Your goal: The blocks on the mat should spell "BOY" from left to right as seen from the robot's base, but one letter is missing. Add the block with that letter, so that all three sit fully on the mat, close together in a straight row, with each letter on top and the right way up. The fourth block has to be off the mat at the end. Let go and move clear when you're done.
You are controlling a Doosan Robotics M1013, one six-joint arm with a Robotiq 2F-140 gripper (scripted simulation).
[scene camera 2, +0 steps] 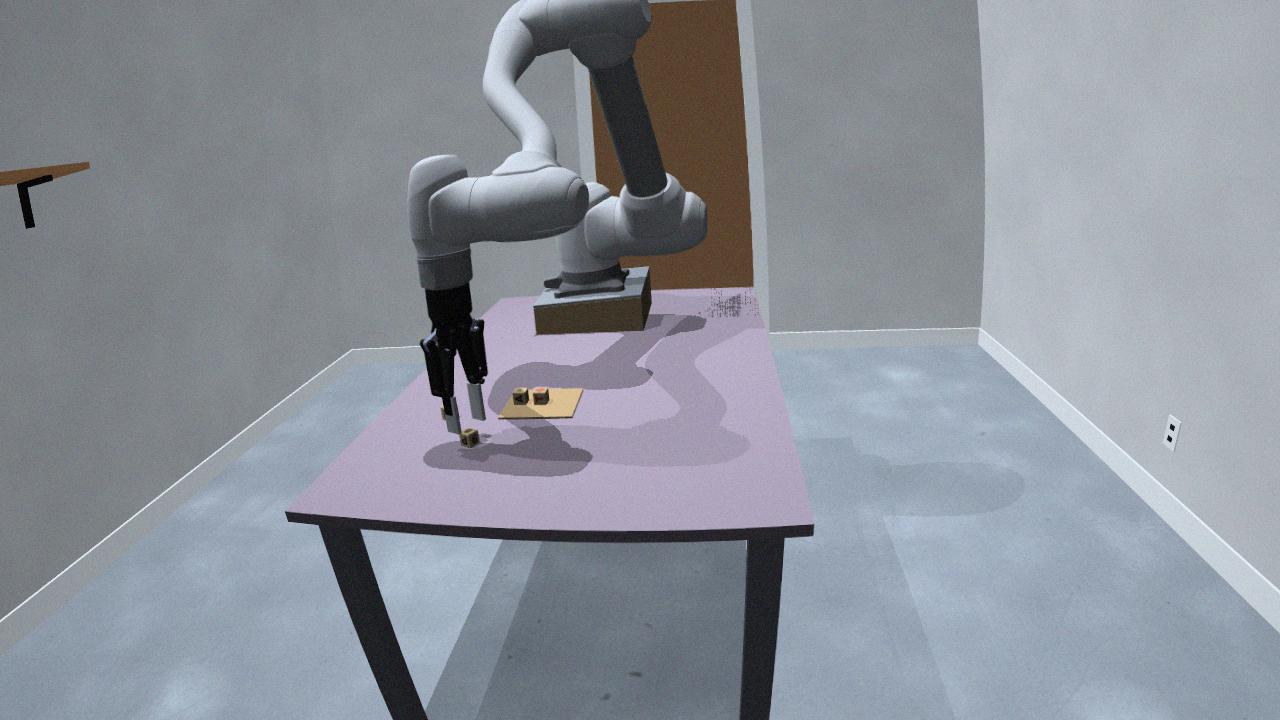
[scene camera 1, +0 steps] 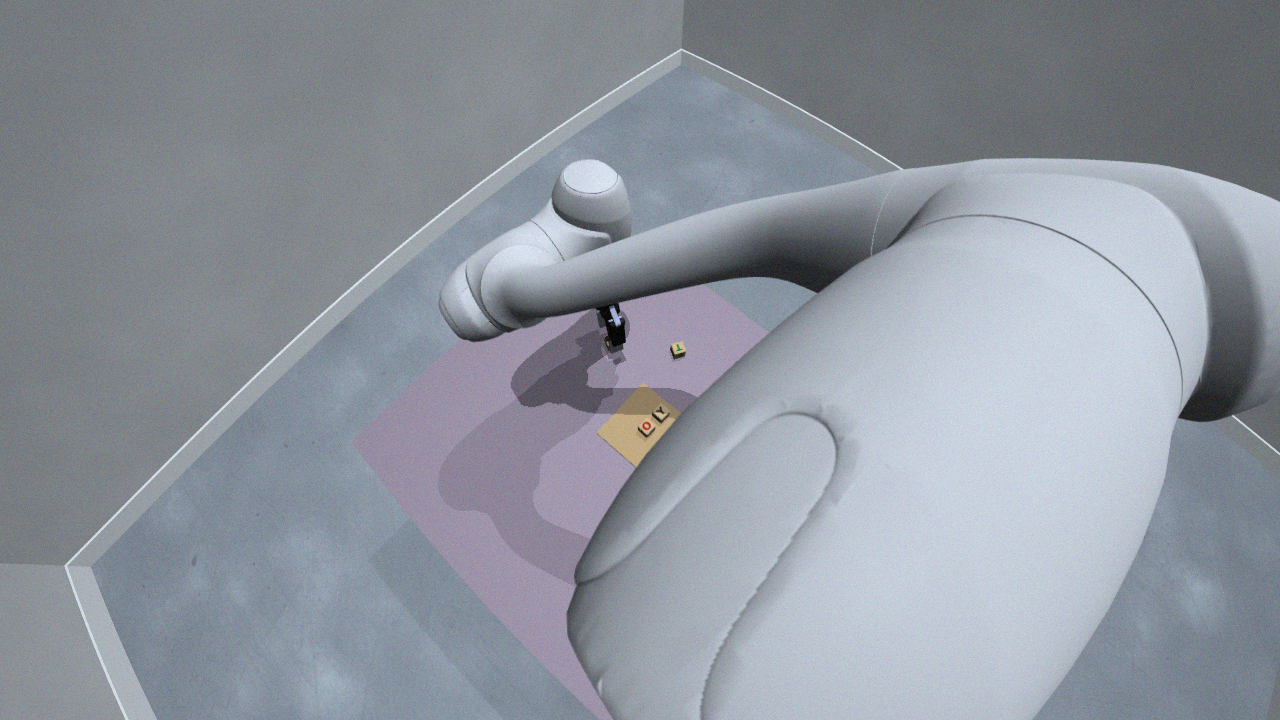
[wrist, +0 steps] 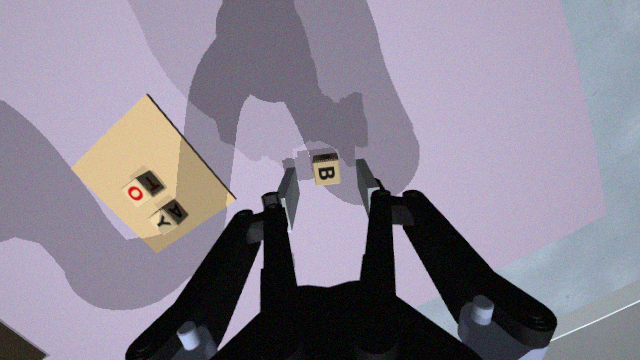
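Observation:
There's a mat here that I can see, and my gripper too. You'd find my gripper in scene camera 1, and the wrist view has it as well.

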